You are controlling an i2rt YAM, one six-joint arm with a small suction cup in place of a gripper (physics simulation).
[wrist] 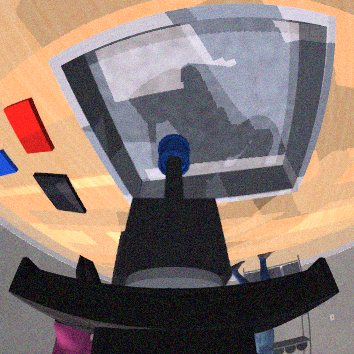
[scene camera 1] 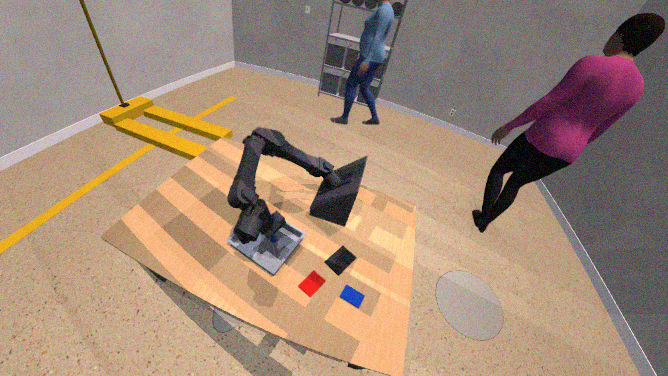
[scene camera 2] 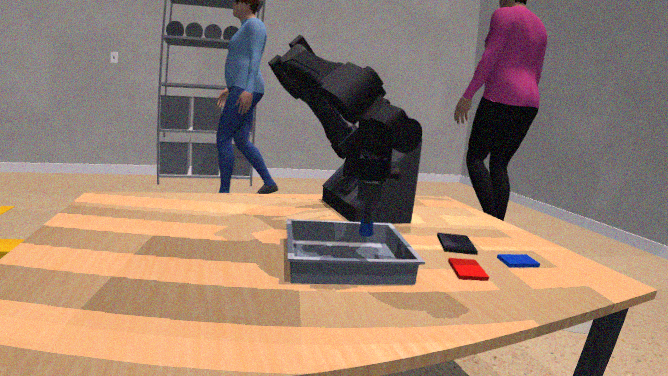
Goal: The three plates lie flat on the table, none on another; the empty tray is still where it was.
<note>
The suction cup (scene camera 2: pixel 366 230) holds nothing. The cup is 6 cm from the middle of a grey tray (scene camera 1: pixel 269 256), above it. A red plate (wrist: pixel 29 129) rests on the table.
The grey tray shows as well in the wrist view (wrist: pixel 248 92). The suction cup also shows in the wrist view (wrist: pixel 173 142).
</note>
